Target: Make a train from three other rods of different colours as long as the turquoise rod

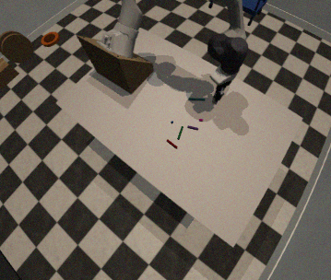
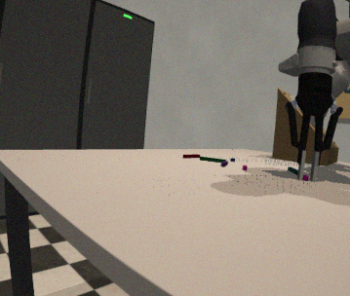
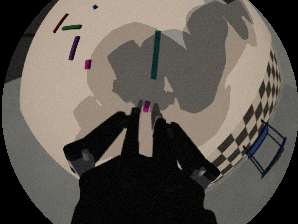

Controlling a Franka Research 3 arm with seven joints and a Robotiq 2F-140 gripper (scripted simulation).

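The blue rod is 28 cm to the right of my hand, 10 cm behind it and 3 cm below it. Round my hand: purple rod: 23 cm to the right, 3 cm below, 1 cm ahead; turquoise rod: 9 cm behind, 6 cm to the right, 3 cm below; green rod: 30 cm to the right, 3 cm below, 2 cm behind.
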